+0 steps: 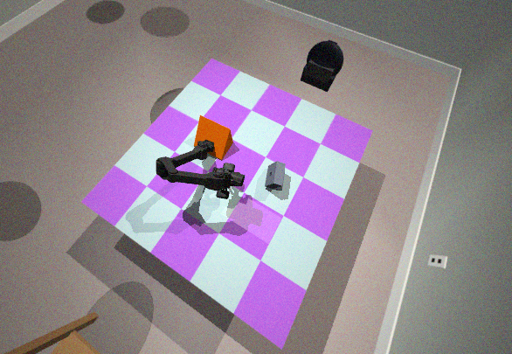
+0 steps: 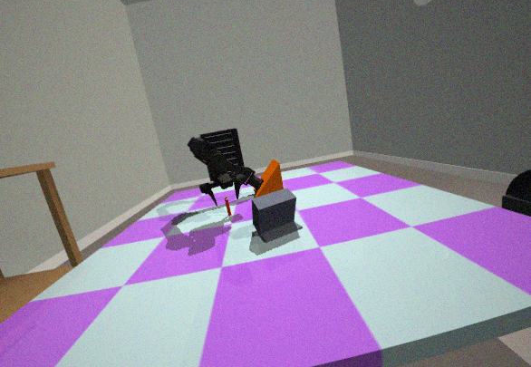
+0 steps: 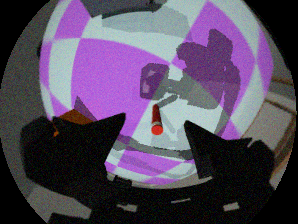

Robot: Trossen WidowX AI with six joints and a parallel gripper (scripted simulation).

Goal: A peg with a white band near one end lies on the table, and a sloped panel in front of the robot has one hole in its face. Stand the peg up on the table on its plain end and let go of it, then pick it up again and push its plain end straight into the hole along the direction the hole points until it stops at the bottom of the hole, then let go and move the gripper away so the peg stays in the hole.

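My gripper tip is now right at the red peg. From my gripper tip the other things lie so: grey sloped panel: 22 cm ahead, 15 cm to the left.
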